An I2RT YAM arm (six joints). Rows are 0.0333 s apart.
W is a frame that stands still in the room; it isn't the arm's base.
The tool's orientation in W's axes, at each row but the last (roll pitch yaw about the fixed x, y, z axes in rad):
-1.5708, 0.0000, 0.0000
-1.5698, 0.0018, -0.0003
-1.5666, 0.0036, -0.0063
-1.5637, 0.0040, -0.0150
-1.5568, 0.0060, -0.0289
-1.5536, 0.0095, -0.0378
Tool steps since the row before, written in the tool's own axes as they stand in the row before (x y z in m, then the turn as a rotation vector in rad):
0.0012, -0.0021, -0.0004, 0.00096, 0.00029, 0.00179
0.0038, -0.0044, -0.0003, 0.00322, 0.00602, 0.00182
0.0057, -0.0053, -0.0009, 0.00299, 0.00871, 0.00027
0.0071, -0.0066, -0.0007, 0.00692, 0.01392, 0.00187
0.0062, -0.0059, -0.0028, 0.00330, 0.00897, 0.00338
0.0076, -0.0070, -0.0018, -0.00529, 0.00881, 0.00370
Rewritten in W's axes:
0.0012, -0.0004, 0.0021, 0.00096, 0.00179, -0.00029
0.0038, -0.0003, 0.0044, 0.00321, 0.00183, -0.00602
0.0057, -0.0010, 0.0053, 0.00296, 0.00029, -0.00872
0.0071, -0.0009, 0.0066, 0.00689, 0.00187, -0.01393
0.0061, -0.0031, 0.0058, 0.00335, 0.00341, -0.00894
0.0076, -0.0022, 0.0069, -0.00522, 0.00405, -0.00869

